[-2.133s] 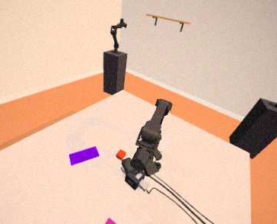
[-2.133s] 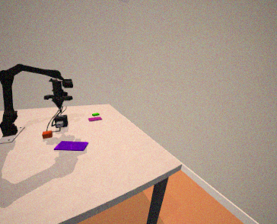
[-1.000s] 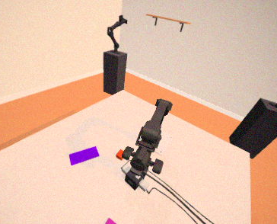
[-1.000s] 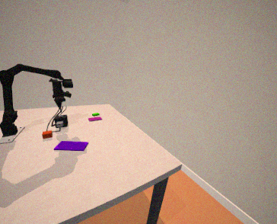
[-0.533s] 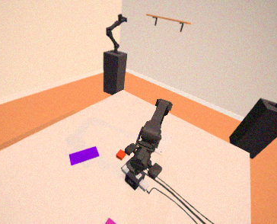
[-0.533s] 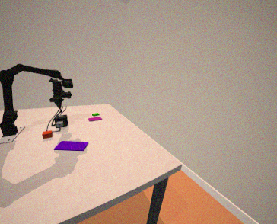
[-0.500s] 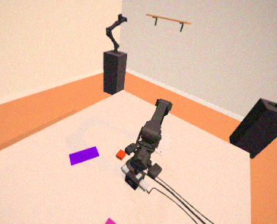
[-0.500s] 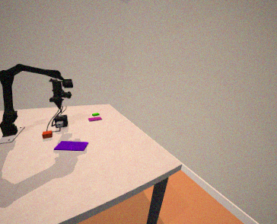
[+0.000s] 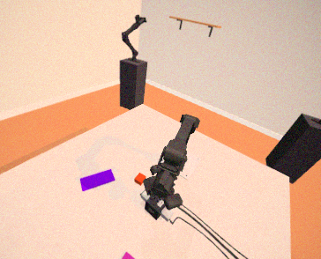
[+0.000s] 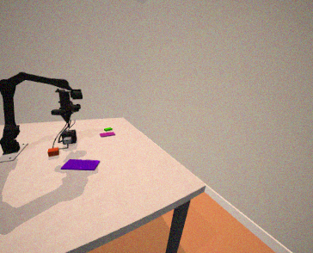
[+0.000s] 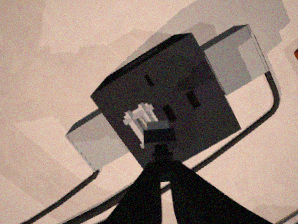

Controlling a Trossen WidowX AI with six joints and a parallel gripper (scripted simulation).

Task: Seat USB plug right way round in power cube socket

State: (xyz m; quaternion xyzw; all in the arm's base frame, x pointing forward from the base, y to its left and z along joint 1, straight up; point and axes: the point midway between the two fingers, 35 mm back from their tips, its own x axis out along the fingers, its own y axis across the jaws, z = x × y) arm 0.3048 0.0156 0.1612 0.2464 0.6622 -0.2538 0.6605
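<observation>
Now: gripper tip 2 cm above the dark USB plug. The rest, counted from my gripper tip: magenta piece (26 cm ahead, 1 cm to the right, 13 cm below); small orange block (10 cm behind, 16 cm to the right, 12 cm below); pale-rimmed socket (1 cm to the left, 7 cm below).
</observation>
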